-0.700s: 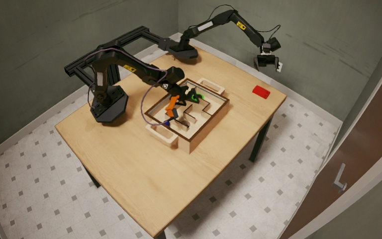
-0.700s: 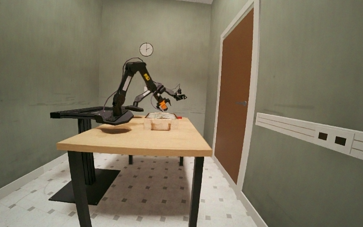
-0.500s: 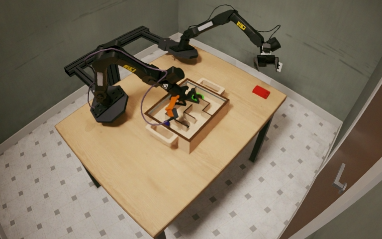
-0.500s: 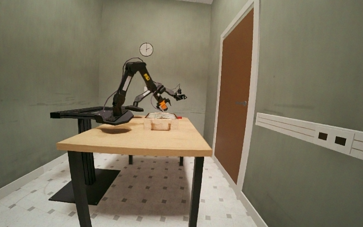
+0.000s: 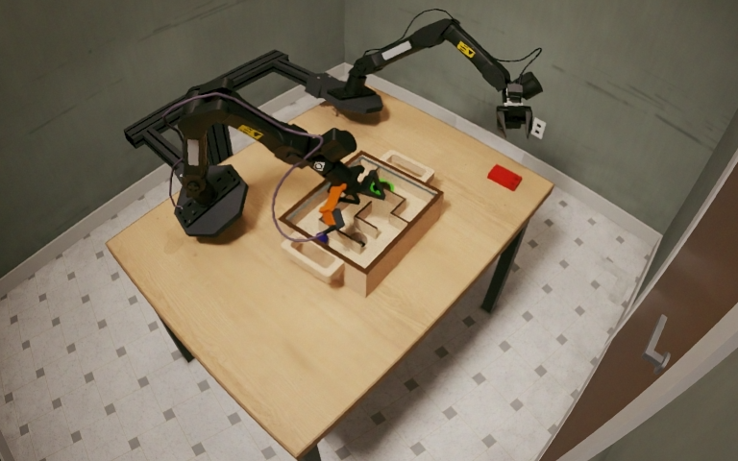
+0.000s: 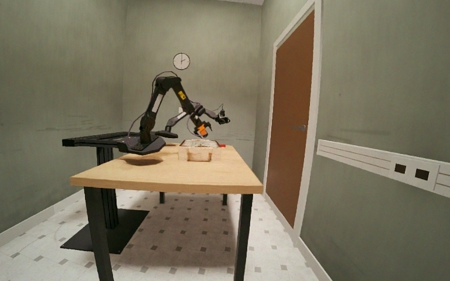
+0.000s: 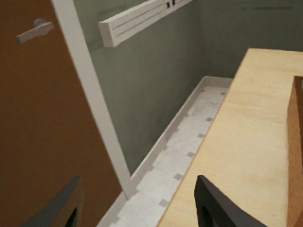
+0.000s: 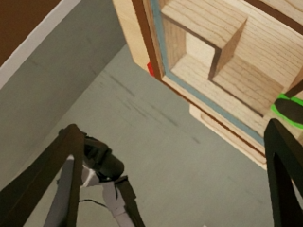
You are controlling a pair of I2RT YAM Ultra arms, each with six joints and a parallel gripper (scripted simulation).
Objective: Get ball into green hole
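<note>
My right hand is 130 mm above the wooden maze board, 40 mm past it and 30 mm to the right of it.
</note>
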